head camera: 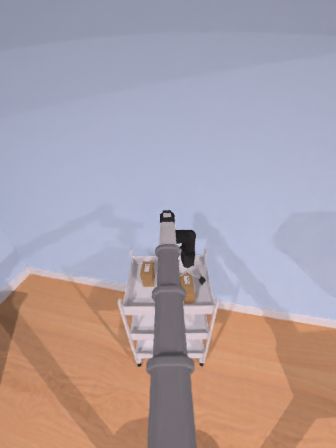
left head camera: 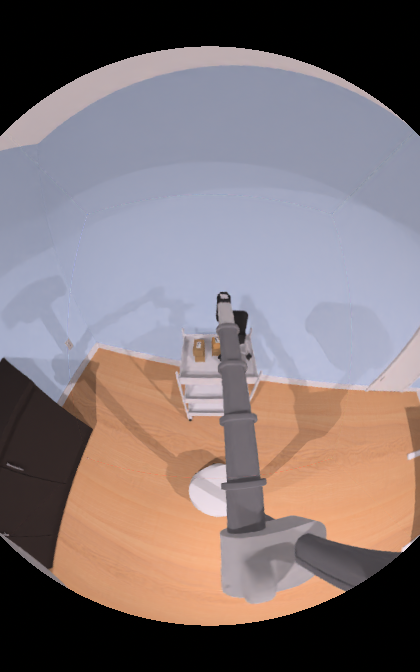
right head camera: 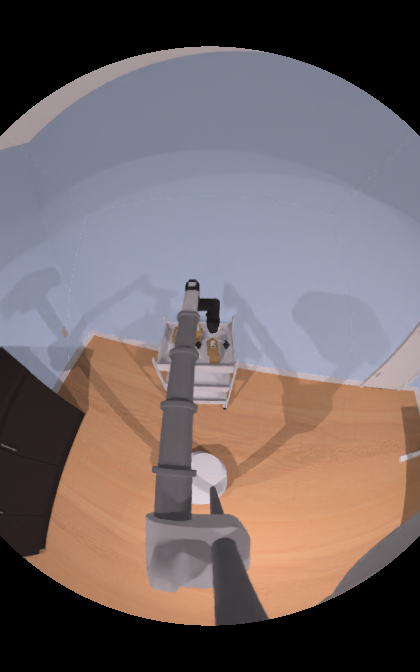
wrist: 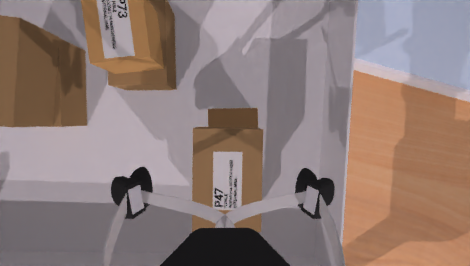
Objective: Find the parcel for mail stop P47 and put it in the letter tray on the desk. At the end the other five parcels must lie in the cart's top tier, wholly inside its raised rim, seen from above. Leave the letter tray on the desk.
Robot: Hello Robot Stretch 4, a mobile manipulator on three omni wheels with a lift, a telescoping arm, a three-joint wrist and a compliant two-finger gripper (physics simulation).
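Frame: origin at the robot's base, x right, y down, z ahead, level; metres.
Where they show: gripper, fingertip midpoint: [head camera: 186, 283] [wrist: 224, 183].
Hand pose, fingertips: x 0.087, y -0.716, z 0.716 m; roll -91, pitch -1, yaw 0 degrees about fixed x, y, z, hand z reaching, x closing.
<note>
Things, the pixels of their top centre, and the offset from my fingertips.
- P73 parcel, top centre: [wrist: 115, 25] dx -0.094, dy -0.020, dz +0.136 m
- brown parcel, top centre: [head camera: 147, 267] dx -0.204, dy -0.020, dz +0.097 m
The P47 parcel [wrist: 202, 165] [head camera: 189, 294] [right head camera: 214, 356], a brown box with a white label, lies in the top tier of the white cart [head camera: 205, 307] [left head camera: 200, 381] [right head camera: 220, 368]. My gripper [wrist: 224, 183] [right head camera: 212, 344] is open, with one fingertip to each side of this parcel and apart from it. The P73 parcel [wrist: 147, 42] [left head camera: 215, 347] [right head camera: 199, 334] lies farther to the left. Another brown parcel [wrist: 35, 80] [left head camera: 199, 353] [head camera: 147, 277] is left of that; its label does not show in the wrist view. The desk and letter tray do not show.
The cart's raised rim stands close to the right of the gripper, and the pale blue wall [head camera: 100, 150] is behind the cart. A round white object [left head camera: 206, 492] [right head camera: 210, 477] is on the floor in front. A dark cabinet [left head camera: 40, 440] [right head camera: 30, 440] stands at the left.
</note>
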